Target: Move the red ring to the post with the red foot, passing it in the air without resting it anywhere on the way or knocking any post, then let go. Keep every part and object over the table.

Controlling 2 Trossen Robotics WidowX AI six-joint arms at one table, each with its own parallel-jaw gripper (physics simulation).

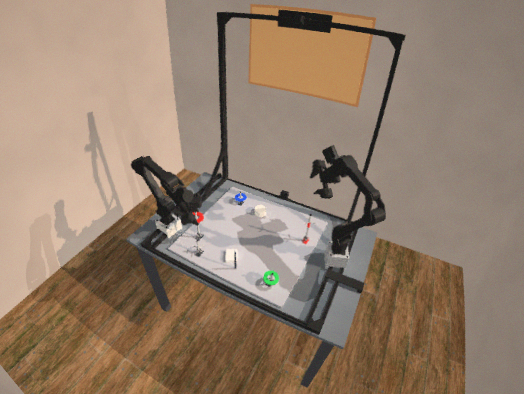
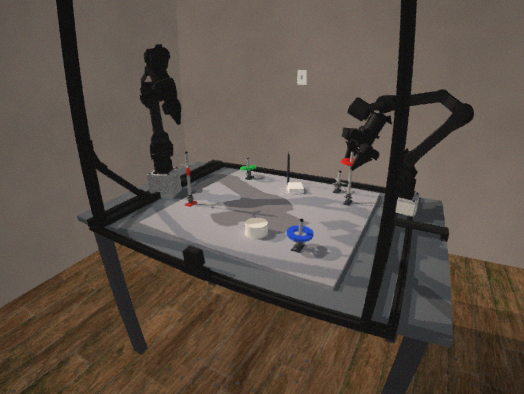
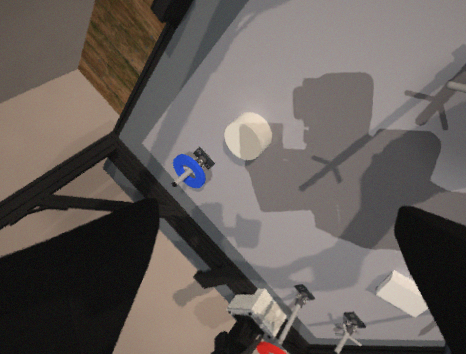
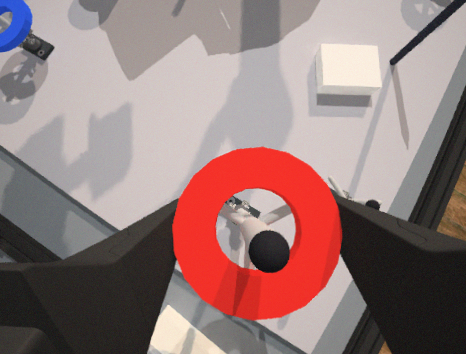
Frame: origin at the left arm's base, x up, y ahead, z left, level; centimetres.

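Seen in the pictures: left gripper, fingertip midpoint: (image 1: 312, 185) (image 2: 177, 119) (image 3: 277, 215); right gripper, fingertip midpoint: (image 1: 198, 219) (image 2: 347, 166) (image 3: 279, 346) (image 4: 253, 203); left arm's base, link origin: (image 1: 338, 249) (image 2: 163, 171); right arm's base, link origin: (image 1: 167, 219) (image 2: 404, 195) (image 3: 249, 323).
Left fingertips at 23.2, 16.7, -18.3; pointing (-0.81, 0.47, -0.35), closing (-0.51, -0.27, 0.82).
Offsets run from my left fingertips to a thing's top centre, as dx, dy, dz. "spot": to the spot under its first point.
The red ring @(-16.0, +55.1, +14.5) (image 1: 199, 217) (image 2: 347, 162) (image 3: 271, 348) (image 4: 260, 167) is around the upper part of a grey post (image 1: 198, 230) (image 2: 349, 185) (image 4: 270, 251), whose black tip shows through its hole. My right gripper (image 1: 196, 219) (image 2: 351, 161) (image 4: 253, 203) is shut on the ring, with one finger against each side of it. The post with the red foot (image 1: 308, 231) (image 2: 188, 181) stands upright and bears no ring; a red band marks its shaft. My left gripper (image 1: 316, 184) (image 3: 277, 215) is open and empty, high above the table, well away from the ring.
A blue ring @(-26.4, +38.5, -17.7) (image 1: 240, 197) (image 2: 300, 234) (image 3: 181, 165) and a green ring (image 1: 271, 278) (image 2: 248, 168) sit on short posts. A white cylinder @(-28.2, +25.7, -10.9) (image 1: 260, 211) (image 2: 256, 228) (image 3: 255, 136), a white block @(-29.7, +35.5, +24.1) (image 1: 230, 255) (image 2: 295, 188) (image 4: 350, 68), a thin dark rod @(-17.7, +32.2, +30.6) (image 2: 288, 167) and another short post @(spot: -27.6, +52.2, +23.8) (image 2: 338, 182) stand around.
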